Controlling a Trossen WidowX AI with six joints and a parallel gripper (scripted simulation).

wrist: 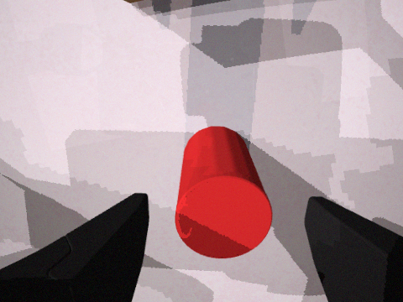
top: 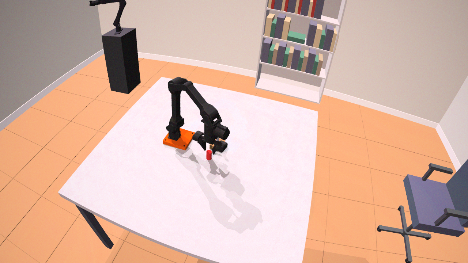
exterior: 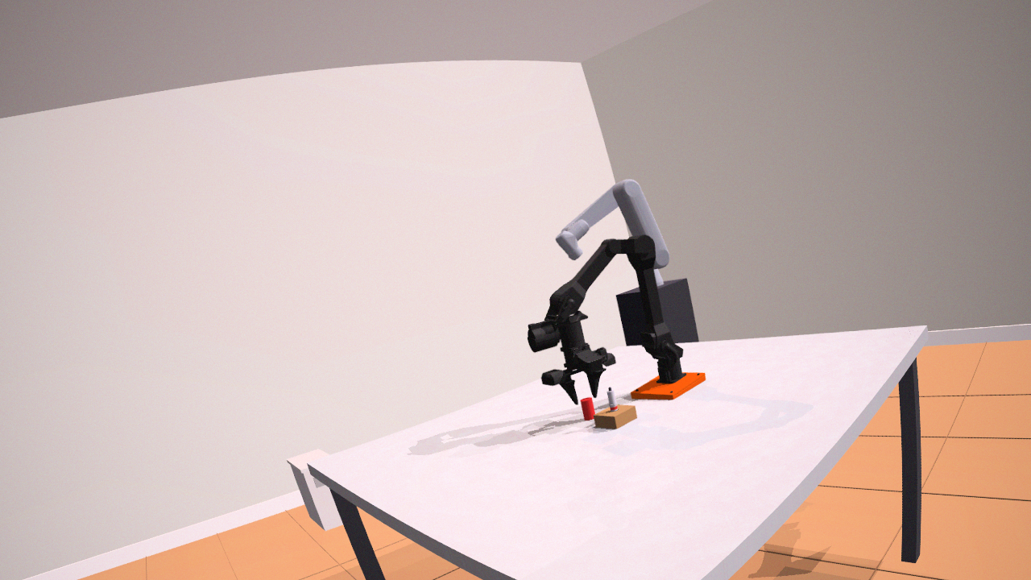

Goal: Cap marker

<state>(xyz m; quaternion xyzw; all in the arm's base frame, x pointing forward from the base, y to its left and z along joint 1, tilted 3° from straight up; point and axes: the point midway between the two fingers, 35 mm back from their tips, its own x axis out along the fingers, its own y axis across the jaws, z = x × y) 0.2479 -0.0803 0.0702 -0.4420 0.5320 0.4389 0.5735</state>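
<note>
Right now my gripper tip is 20 mm above the red cap. From my gripper tip the other things lie so: tan holder block: 10 mm ahead, 110 mm to the left, 30 mm below.
</note>
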